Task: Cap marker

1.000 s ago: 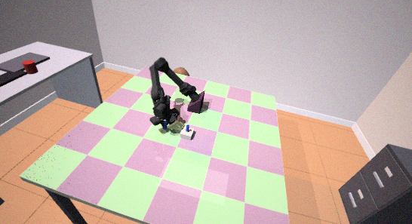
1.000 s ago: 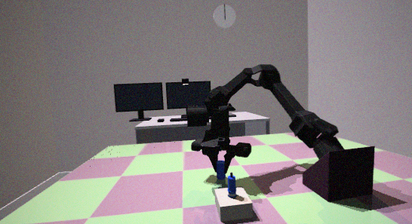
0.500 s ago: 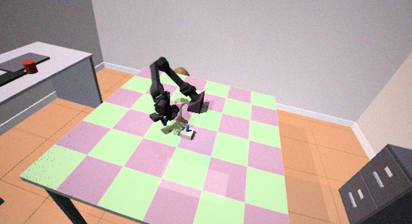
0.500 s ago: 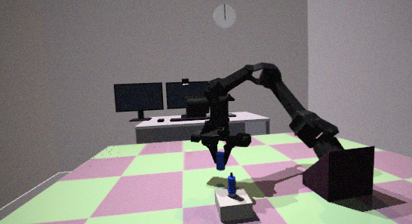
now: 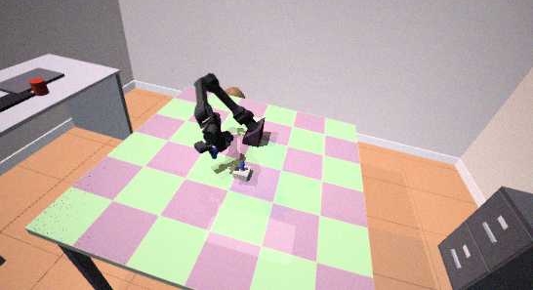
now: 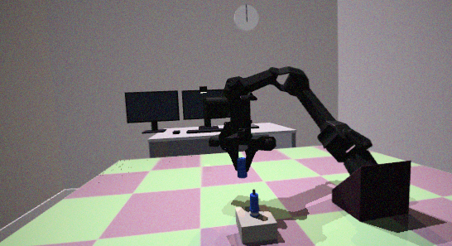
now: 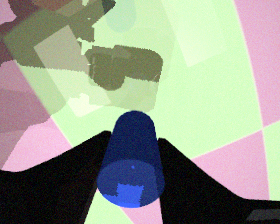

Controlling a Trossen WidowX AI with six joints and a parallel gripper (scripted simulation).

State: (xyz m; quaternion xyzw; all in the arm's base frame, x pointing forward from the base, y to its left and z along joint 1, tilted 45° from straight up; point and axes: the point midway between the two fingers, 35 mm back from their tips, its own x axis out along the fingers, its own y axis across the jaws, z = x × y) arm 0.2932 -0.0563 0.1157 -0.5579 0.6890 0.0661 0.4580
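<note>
Right now my gripper tip is 150 mm to the right of the blue marker and 10 mm above it. The rest, counted from my gripper tip: blue cap: 10 mm above.
</note>
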